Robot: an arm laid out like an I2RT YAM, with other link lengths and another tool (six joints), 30 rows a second.
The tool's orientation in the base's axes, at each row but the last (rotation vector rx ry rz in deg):
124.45 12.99 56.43
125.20 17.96 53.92
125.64 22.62 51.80
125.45 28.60 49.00
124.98 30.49 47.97
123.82 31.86 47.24
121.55 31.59 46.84
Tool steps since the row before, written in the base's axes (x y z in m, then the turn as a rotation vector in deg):
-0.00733 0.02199 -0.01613 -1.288 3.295 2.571
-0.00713 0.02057 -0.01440 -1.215 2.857 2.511
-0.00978 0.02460 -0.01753 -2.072 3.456 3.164
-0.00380 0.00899 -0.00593 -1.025 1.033 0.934
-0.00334 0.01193 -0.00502 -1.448 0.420 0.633
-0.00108 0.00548 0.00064 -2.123 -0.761 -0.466
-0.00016 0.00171 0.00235 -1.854 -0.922 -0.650
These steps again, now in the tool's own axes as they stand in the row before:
-0.00505 -0.02587 -0.01014 2.016 -0.446 -3.855
-0.00298 -0.02428 -0.00911 1.829 -0.182 -3.545
-0.00281 -0.02977 -0.01068 1.848 -0.134 -4.776
-0.00008 -0.01071 -0.00395 0.262 -0.085 -1.707
0.00265 -0.01190 -0.00548 -0.517 0.039 -1.551
0.00281 -0.00309 -0.00376 -2.122 -0.147 -0.883
0.00180 0.00081 -0.00214 -2.100 -0.166 -0.520

